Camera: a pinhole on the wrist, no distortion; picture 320 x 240 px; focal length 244.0 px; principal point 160.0 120.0 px. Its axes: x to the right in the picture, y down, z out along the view. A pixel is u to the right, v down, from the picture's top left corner.
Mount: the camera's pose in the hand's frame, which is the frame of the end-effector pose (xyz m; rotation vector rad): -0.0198 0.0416 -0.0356 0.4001 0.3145 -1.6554
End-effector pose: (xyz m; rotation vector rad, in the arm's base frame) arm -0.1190 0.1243 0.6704 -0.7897 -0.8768 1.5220
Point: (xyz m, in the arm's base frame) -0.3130 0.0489 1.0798
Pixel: 204 126
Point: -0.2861 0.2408 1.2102
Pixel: 240 212
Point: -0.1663 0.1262 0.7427
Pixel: 199 192
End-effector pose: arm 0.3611 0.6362 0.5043 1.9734 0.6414 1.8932
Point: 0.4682 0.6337 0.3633
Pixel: 209 14
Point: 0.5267 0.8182 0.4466
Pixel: 236 208
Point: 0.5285 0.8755 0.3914
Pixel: 276 192
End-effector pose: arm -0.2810 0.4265 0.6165 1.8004 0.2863 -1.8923
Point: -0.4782 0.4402 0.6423
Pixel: 203 133
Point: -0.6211 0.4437 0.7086
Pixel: 190 94
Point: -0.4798 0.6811 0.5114
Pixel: outside the picture
